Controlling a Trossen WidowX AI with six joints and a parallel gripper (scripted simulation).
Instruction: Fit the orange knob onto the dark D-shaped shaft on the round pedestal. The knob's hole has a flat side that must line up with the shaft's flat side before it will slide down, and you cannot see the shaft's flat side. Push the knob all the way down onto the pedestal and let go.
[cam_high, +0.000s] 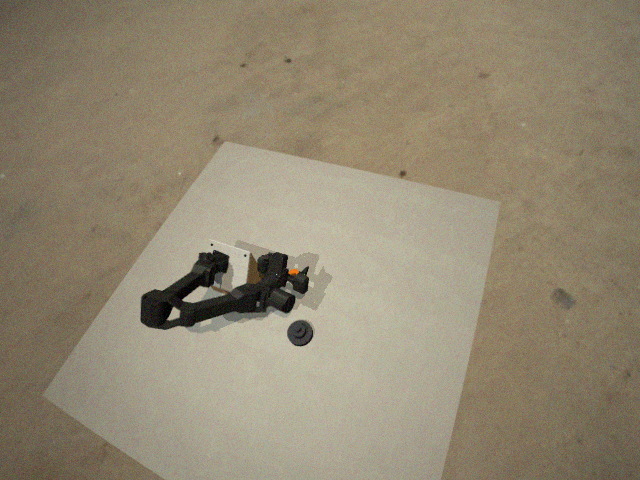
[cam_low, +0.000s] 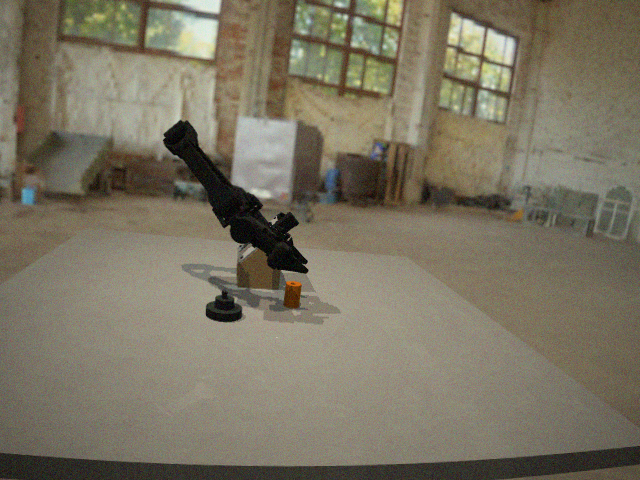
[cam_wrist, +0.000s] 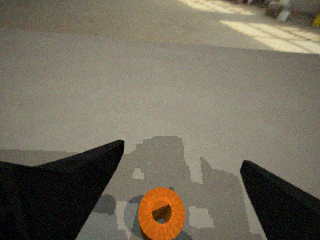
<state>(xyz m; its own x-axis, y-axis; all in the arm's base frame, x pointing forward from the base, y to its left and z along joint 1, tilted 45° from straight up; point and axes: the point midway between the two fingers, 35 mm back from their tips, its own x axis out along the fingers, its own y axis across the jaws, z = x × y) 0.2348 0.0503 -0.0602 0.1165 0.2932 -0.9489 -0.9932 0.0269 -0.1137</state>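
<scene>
Now: gripper tip 80 mm above the orange knob, 30 mm to the left of it and 10 mm past it. From my gripper tip the other things lie so: round dark pedestal: 200 mm to the right, 90 mm ahead, 80 mm below.
</scene>
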